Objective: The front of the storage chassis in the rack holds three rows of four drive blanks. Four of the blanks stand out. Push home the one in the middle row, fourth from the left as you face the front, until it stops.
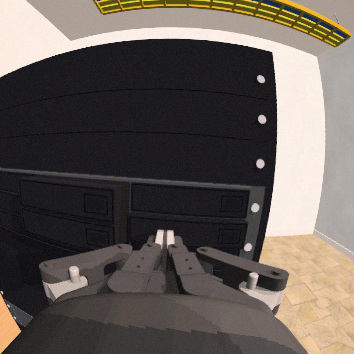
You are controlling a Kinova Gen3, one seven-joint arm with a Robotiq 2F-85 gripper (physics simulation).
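Places are measured from the arm's base along level axes (x ahead, y left, z up), in centimetres.
Pixels of known places: gripper, fingertip midpoint: point(164, 239).
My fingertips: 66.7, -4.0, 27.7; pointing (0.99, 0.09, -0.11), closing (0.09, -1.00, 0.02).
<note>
Ahead of a thing's pixels: the offset from my fingertips to its middle, as dx, dy, dz. "spot": to the spot under its first point.
The storage chassis @(spot: +2.3, -9.0, +0.7) point(253, 227) fills the lower part of the rack front. The middle-row blank fourth from the left point(195, 231) is black with a square latch outline at its right end; its lower part is hidden behind the fingers. Whether its face stands slightly proud or flush cannot be told. My gripper point(164, 239) is shut and empty, with its pale fingertips in front of this blank, left of its middle. Contact between the tips and the blank cannot be made out. The top-row fourth blank @(+6.8, -1.9, +3.5) point(175, 199) lies directly above it. The bottom row is largely hidden.
Third-column blanks in the top row @(spot: -2.8, +9.2, +3.8) point(55, 195) and middle row @(spot: -2.8, +9.3, +0.9) point(57, 227) lie to the left, beyond a dark upright strip. Plain black panels point(150, 112) with round screws are above the chassis. A yellow cable tray point(200, 5) hangs overhead. Tiled floor point(310, 285) shows at right.
</note>
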